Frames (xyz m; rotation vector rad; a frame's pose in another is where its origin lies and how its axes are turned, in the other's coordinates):
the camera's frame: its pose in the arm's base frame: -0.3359 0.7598 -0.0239 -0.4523 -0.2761 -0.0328
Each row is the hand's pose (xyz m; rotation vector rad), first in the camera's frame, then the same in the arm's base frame.
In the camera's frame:
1: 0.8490 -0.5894 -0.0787 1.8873 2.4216 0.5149
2: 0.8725 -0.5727 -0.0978 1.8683 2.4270 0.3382
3: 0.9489 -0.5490 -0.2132 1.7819 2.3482 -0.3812
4: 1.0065 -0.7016 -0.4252 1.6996 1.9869 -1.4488
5: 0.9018 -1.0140 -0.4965 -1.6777 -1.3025 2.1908
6: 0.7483 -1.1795 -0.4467 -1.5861 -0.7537 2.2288
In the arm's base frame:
1: 0.4468 0.2205 0.3895 1.5504 2.1034 0.1850
2: 0.4759 0.2279 0.3723 1.5490 2.0720 0.0326
3: 0.5811 0.2012 0.2832 1.5444 1.8653 -0.5758
4: 0.6767 -0.0267 0.1811 1.6246 1.3708 -1.4415
5: 0.5654 -0.3419 0.2246 1.8782 0.7236 -2.0730
6: 0.3897 -0.4737 0.2967 2.1268 0.2875 -2.2927

